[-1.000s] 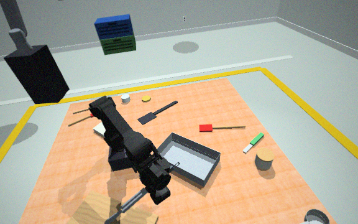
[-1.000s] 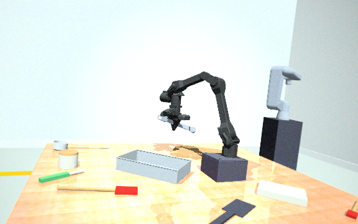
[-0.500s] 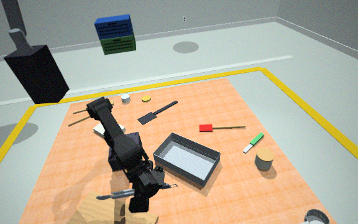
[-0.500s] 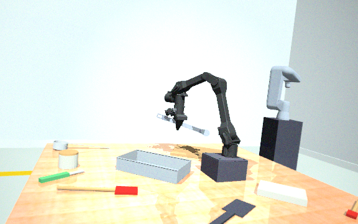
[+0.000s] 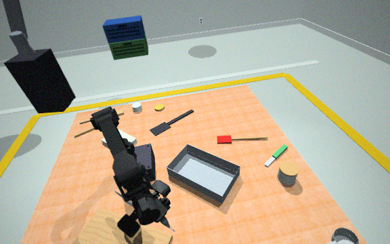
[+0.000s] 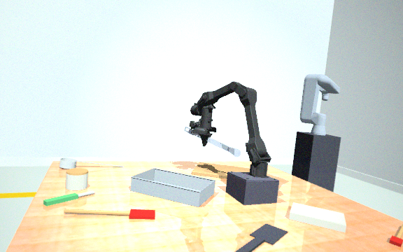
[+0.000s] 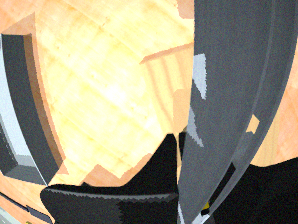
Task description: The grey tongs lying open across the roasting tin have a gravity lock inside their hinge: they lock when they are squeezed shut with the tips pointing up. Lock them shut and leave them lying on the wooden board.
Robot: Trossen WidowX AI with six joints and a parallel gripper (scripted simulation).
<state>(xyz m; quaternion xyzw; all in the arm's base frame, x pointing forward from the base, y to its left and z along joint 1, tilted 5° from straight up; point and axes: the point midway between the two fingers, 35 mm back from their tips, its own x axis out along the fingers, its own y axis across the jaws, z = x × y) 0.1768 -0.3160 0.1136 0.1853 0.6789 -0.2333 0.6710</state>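
The wooden board is 160 mm behind my gripper tip, 50 mm to the right of it and 140 mm below it. The rest, counted from my gripper tip: white block: 310 mm behind, 550 mm to the left, 140 mm below; red-headed stick: 380 mm ahead, 510 mm to the left, 150 mm below; roasting tin: 180 mm ahead, 280 mm to the left, 120 mm below.
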